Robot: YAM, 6 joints.
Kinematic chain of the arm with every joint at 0, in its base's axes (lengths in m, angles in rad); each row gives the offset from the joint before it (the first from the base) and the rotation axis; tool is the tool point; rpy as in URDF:
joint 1: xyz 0 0 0.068 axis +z
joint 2: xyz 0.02 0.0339 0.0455 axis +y
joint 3: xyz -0.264 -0.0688 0 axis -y
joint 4: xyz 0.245 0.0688 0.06 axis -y
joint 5: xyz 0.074 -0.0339 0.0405 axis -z
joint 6: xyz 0.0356 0 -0.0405 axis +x
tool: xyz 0 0 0 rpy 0 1.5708 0
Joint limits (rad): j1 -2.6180..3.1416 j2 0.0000..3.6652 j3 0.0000..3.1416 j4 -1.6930..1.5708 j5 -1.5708..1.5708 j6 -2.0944..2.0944
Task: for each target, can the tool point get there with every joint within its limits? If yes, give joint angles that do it. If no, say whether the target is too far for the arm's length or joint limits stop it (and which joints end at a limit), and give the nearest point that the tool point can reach.
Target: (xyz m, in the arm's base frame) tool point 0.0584 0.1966 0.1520
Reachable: yes | joints 1.3765 1.7010 0.8776 -1.3708 0.5745 -0.1293
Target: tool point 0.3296 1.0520 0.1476
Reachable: no: too far | nearest point 0.1930 0.6160 0.1332 | short by 0.457 m
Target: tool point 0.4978 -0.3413 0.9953
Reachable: no: too far | nearest point 0.3014 -0.2066 0.6354 | short by 0.432 m
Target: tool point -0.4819 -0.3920 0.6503
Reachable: no: too far | nearest point -0.3777 -0.3072 0.5303 | short by 0.180 m
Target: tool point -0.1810 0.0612 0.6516
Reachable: yes | joints -0.3789 0.7406 2.1051 0.2746 0.2872 -0.1999
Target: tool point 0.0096 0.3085 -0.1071
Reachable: yes | joints 1.4919 2.6379 0.8719 0.6395 -0.4266 0.4542
